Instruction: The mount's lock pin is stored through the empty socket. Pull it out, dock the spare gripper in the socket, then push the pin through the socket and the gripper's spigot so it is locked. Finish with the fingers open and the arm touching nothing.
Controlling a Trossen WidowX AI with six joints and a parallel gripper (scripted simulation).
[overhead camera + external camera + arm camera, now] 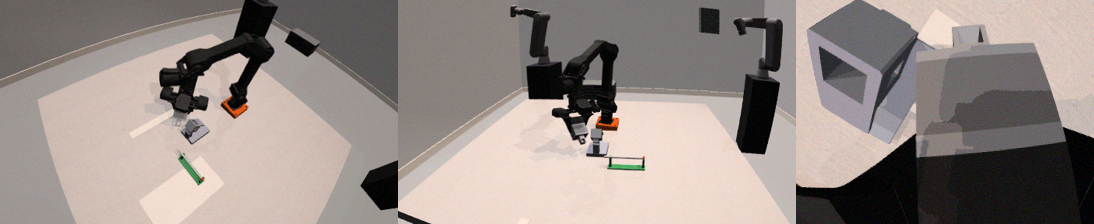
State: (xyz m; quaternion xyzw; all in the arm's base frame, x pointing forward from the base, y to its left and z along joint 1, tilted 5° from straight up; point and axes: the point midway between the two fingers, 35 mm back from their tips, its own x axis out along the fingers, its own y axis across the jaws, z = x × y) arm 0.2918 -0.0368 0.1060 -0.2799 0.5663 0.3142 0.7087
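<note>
My gripper tip is 8 cm to the right of the grey mount, 4 cm above it and 3 cm past it. The rest, counted from my gripper tip: spare gripper (1 cm to the left, 1 cm ahead, 1 cm above); then green pin rest (22 cm to the left, 7 cm below, 6 cm ahead).
</note>
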